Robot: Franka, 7 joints.
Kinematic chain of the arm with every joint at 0, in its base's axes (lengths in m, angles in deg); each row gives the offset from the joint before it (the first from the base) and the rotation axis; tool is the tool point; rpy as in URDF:
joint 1: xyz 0 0 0.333 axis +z
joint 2: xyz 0 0 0 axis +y
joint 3: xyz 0 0 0.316 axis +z
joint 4: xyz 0.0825 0 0 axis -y
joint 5: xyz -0.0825 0 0.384 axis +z
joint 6: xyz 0 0 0 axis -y
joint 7: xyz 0.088 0 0 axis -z
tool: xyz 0 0 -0.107 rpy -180 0 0
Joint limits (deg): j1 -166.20..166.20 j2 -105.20..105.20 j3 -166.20..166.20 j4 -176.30..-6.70 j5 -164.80..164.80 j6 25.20..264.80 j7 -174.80..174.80
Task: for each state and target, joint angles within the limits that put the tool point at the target. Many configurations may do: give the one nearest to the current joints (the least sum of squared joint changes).
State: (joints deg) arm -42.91 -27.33 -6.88 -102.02 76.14 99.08 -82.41
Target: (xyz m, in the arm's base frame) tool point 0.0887 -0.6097 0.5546
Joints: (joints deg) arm -63.54 5.64 -25.57 -101.82 76.97 110.01 -82.41
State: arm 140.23 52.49 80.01 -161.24 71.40 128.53 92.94
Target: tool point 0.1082 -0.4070 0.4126
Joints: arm 166.20 43.98 113.40 -147.79 74.07 124.21 92.94
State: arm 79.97 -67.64 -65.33 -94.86 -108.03 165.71 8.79
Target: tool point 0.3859 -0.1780 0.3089
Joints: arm 57.22 -62.85 -97.71 -144.24 -118.46 171.19 8.79
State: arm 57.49 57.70 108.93 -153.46 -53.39 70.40 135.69
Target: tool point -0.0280 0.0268 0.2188
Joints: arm 53.45 51.92 67.64 -176.30 -30.97 49.35 135.69
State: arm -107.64 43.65 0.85 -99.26 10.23 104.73 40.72
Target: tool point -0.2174 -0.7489 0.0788
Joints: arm -106.94 73.22 0.90 -54.56 10.72 134.09 40.72
